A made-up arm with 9 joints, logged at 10 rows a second.
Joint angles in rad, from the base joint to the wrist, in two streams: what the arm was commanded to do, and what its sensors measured. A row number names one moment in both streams.
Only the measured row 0 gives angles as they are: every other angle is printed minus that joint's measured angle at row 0.
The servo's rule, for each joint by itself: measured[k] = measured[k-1] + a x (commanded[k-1-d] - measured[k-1]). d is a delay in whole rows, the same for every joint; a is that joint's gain. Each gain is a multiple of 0.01, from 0.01 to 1. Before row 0 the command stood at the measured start. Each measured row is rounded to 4 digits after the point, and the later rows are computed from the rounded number. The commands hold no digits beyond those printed.
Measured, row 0:
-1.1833 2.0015 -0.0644 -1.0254 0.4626 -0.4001 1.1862 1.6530 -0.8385
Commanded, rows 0 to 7:
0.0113 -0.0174 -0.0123 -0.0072 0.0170 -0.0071 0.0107 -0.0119 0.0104
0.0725 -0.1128 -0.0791 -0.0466 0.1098 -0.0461 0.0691 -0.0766 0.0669
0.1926 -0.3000 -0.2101 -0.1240 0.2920 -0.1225 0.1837 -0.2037 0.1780
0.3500 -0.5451 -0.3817 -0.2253 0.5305 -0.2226 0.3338 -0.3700 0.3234
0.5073 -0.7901 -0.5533 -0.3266 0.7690 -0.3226 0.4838 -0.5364 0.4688
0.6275 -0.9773 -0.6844 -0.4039 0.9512 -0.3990 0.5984 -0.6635 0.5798
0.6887 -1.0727 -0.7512 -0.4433 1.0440 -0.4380 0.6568 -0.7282 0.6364
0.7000 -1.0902 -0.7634 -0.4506 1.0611 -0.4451 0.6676 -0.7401 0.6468
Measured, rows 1 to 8:
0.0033 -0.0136 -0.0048 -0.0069 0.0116 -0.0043 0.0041 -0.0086 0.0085
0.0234 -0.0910 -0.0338 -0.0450 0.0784 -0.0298 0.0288 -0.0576 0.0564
0.0725 -0.2540 -0.1026 -0.1208 0.2236 -0.0863 0.0877 -0.1628 0.1561
0.1530 -0.4811 -0.2114 -0.2211 0.4323 -0.1694 0.1812 -0.3120 0.2933
0.2557 -0.7221 -0.3447 -0.3224 0.6613 -0.2629 0.2962 -0.4736 0.4372
0.3635 -0.9212 -0.4772 -0.4006 0.8584 -0.3459 0.4110 -0.6103 0.5541
0.4578 -1.0394 -0.5841 -0.4416 0.9846 -0.4021 0.5044 -0.6952 0.6216
0.5280 -1.0790 -0.6540 -0.4502 1.0366 -0.4283 0.5664 -0.7275 0.6423
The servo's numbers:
d 0
a 0.29 0.78 0.39 0.96 0.68 0.61 0.38 0.72 0.82

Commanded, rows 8 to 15:
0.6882 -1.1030 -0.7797 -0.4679 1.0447 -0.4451 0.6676 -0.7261 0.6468
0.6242 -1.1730 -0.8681 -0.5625 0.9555 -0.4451 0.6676 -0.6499 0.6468
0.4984 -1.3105 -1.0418 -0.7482 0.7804 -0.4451 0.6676 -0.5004 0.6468
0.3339 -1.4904 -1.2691 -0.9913 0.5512 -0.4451 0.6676 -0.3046 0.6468
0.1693 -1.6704 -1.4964 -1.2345 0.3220 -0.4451 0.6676 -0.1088 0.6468
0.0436 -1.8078 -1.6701 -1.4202 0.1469 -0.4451 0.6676 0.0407 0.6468
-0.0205 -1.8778 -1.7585 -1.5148 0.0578 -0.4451 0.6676 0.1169 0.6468
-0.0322 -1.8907 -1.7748 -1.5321 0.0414 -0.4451 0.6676 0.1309 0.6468
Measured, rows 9 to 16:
0.5745 -1.0977 -0.7030 -0.4672 1.0421 -0.4385 0.6049 -0.7265 0.6460
0.5889 -1.1564 -0.7674 -0.5587 0.9832 -0.4425 0.6287 -0.6713 0.6467
0.5627 -1.2766 -0.8744 -0.7406 0.8453 -0.4441 0.6435 -0.5483 0.6468
0.4963 -1.4434 -1.0283 -0.9813 0.6453 -0.4447 0.6527 -0.3728 0.6468
0.4015 -1.6205 -1.2109 -1.2244 0.4255 -0.4449 0.6584 -0.1827 0.6468
0.2977 -1.7666 -1.3900 -1.4124 0.2361 -0.4450 0.6619 -0.0219 0.6468
0.2054 -1.8533 -1.5337 -1.5107 0.1149 -0.4451 0.6641 0.0780 0.6468
0.1365 -1.8825 -1.6277 -1.5312 0.0649 -0.4451 0.6654 0.1161 0.6468

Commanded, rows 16 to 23:
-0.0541 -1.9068 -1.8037 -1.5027 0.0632 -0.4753 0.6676 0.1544 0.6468
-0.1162 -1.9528 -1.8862 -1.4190 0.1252 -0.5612 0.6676 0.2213 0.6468
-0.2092 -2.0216 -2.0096 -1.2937 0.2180 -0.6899 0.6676 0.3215 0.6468
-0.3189 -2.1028 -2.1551 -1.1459 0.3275 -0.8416 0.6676 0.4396 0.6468
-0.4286 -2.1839 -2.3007 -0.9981 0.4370 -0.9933 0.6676 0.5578 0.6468
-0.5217 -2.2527 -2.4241 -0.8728 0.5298 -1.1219 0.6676 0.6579 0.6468
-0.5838 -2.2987 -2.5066 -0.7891 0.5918 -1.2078 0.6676 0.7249 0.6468
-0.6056 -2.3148 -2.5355 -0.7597 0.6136 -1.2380 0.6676 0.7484 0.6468
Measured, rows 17 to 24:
0.0812 -1.9015 -1.6963 -1.5038 0.0637 -0.4635 0.6662 0.1437 0.6468
0.0240 -1.9415 -1.7704 -1.4224 0.1055 -0.5231 0.6667 0.1996 0.6468
-0.0436 -2.0040 -1.8637 -1.2988 0.1820 -0.6248 0.6670 0.2874 0.6468
-0.1234 -2.0811 -1.9773 -1.1520 0.2809 -0.7570 0.6672 0.3970 0.6468
-0.2119 -2.1613 -2.1034 -1.0043 0.3870 -0.9011 0.6674 0.5128 0.6468
-0.3017 -2.2326 -2.2285 -0.8781 0.4841 -1.0358 0.6675 0.6173 0.6468
-0.3835 -2.2842 -2.3370 -0.7927 0.5573 -1.1407 0.6675 0.6948 0.6468
-0.4479 -2.3081 -2.4144 -0.7610 0.5956 -1.2001 0.6675 0.7334 0.6468

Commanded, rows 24 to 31:
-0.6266 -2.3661 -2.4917 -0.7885 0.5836 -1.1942 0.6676 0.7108 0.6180
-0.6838 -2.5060 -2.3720 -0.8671 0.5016 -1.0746 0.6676 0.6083 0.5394
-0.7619 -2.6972 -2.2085 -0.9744 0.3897 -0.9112 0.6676 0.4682 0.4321
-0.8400 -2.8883 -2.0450 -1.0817 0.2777 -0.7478 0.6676 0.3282 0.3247
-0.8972 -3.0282 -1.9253 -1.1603 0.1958 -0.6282 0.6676 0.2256 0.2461
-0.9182 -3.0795 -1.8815 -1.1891 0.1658 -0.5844 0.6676 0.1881 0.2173
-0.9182 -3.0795 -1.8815 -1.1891 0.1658 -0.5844 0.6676 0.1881 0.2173
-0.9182 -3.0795 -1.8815 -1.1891 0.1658 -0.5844 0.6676 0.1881 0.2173
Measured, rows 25 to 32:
-0.4997 -2.3533 -2.4445 -0.7874 0.5874 -1.1965 0.6675 0.7171 0.6232
-0.5531 -2.4724 -2.4162 -0.8639 0.5291 -1.1221 0.6675 0.6388 0.5545
-0.6137 -2.6477 -2.3352 -0.9700 0.4343 -0.9935 0.6675 0.5160 0.4541
-0.6793 -2.8354 -2.2220 -1.0772 0.3278 -0.8436 0.6675 0.3808 0.3480
-0.7425 -2.9858 -2.1063 -1.1570 0.2380 -0.7122 0.6675 0.2691 0.2644
-0.7935 -3.0589 -2.0186 -1.1878 0.1889 -0.6342 0.6675 0.2108 0.2258
-0.8297 -3.0750 -1.9651 -1.1890 0.1732 -0.6038 0.6675 0.1945 0.2188
-0.8554 -3.0785 -1.9325 -1.1891 0.1682 -0.5920 0.6675 0.1899 0.2176

